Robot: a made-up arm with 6 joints.
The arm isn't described. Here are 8 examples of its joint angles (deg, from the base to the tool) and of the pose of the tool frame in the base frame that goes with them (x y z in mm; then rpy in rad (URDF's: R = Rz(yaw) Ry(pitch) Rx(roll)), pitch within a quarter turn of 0, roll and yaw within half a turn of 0).
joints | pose
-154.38 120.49 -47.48 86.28 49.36 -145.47 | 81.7 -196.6 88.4 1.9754 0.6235 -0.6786
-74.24 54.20 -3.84 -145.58 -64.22 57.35 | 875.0 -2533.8 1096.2 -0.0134 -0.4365 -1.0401
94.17 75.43 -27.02 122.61 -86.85 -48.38 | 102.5 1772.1 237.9 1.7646 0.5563 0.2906
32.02 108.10 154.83 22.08 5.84 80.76 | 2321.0 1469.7 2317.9 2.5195 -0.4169 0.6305
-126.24 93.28 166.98 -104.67 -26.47 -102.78 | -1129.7 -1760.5 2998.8 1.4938 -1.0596 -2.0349
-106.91 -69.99 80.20 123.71 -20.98 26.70 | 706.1 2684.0 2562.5 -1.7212 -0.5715 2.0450
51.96 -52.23 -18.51 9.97 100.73 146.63 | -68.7 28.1 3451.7 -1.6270 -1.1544 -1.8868
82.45 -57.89 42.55 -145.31 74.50 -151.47 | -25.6 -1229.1 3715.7 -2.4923 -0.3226 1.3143
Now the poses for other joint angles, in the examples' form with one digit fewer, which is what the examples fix.
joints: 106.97 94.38 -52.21 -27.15 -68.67 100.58
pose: -261 347 457 0.199 -0.899 -2.198
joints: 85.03 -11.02 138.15 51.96 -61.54 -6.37
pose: 82 -1398 3683 -0.354 -1.273 -0.461
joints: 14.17 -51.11 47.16 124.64 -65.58 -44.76
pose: -1382 -579 3853 -1.145 -0.789 -1.728
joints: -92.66 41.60 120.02 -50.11 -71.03 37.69
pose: 116 -1651 4030 -2.483 -0.077 -0.302
